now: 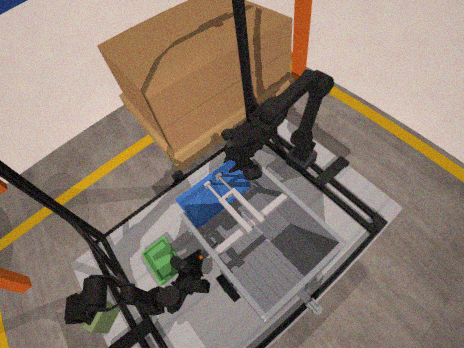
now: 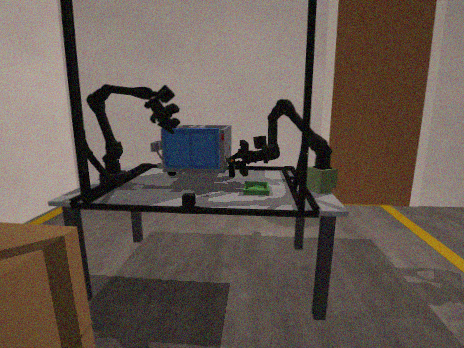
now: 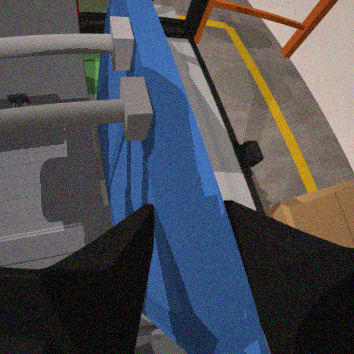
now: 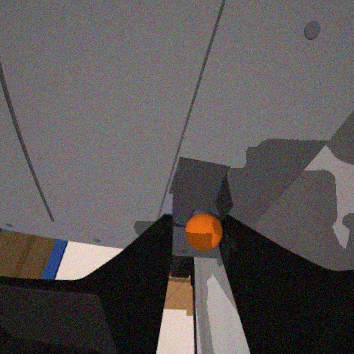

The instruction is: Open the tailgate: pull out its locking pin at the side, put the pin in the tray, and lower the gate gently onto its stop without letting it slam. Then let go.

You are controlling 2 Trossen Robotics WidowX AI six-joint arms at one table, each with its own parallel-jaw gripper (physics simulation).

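Frame: origin at the left arm's base, x up, y right, z ahead, level; metres.
Seen in the pictures: left gripper, between the fingertips: (image 2: 175,134); right gripper, between the fingertips: (image 1: 201,251) (image 2: 228,161) (image 4: 194,221); left arm's base, origin of its link: (image 1: 301,153) (image 2: 112,172); right arm's base, origin of its link: (image 1: 88,312) (image 2: 322,167).
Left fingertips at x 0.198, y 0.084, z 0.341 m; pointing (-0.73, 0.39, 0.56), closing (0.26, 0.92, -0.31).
Offsets run from my left fingertips to a thing's top centre. "spot": to the spot under its first point.
The blue tailgate (image 1: 192,207) (image 2: 192,150) (image 3: 170,130) stands upright at one end of the grey box body (image 1: 320,225) (image 2: 226,150). My left gripper (image 2: 172,127) (image 3: 187,210) is shut on the tailgate's top edge, with one finger on each side. The locking pin's orange ball head {dz +0.265, dx -0.134, dy -0.110 m} (image 1: 201,257) (image 2: 231,160) (image 4: 204,231) is between the fingers of my right gripper (image 4: 194,221), which is shut on it at the body's side. A dark block {spot: dz +0.247, dx -0.139, dy -0.122 m} (image 4: 200,180) is just behind the ball; the pin's shaft is hidden. The green tray {dz +0.379, dx -0.238, dy +0.030 m} (image 1: 150,267) (image 2: 256,193) lies near the right gripper; no pin shows in it.
Pale rails with square ends (image 3: 136,112) (image 1: 240,205) run over the box body near the left gripper. A black frame (image 2: 190,210) surrounds the work area. A large cardboard box (image 1: 200,60) (image 2: 30,295) stands beyond the table. A latch-like fitting {spot: dz +0.124, dx -0.172, dy -0.482 m} (image 1: 312,304) sits at the body's far end.
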